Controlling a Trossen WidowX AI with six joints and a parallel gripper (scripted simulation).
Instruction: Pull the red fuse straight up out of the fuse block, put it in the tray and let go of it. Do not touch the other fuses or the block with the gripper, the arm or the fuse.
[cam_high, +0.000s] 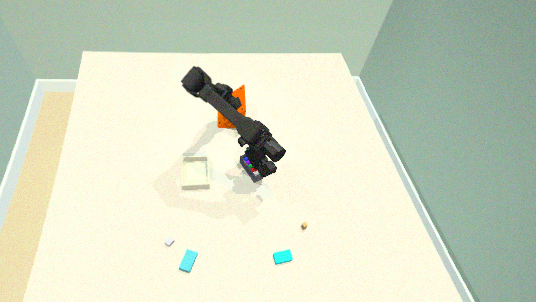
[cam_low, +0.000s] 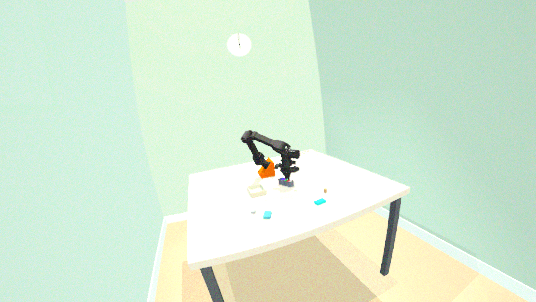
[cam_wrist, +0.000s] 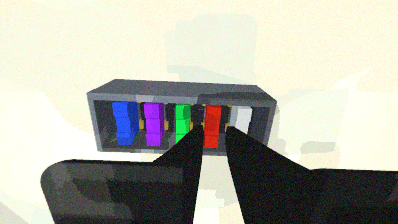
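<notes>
Now: the red fuse 2 cm below my gripper tip. From my gripper tip the other things lie so: purple fuse (4 cm behind, 2 cm below, 1 cm to the right); green fuse (2 cm below, 2 cm behind, 1 cm to the right); white fuse (2 cm below, 2 cm ahead, 1 cm to the left).
</notes>
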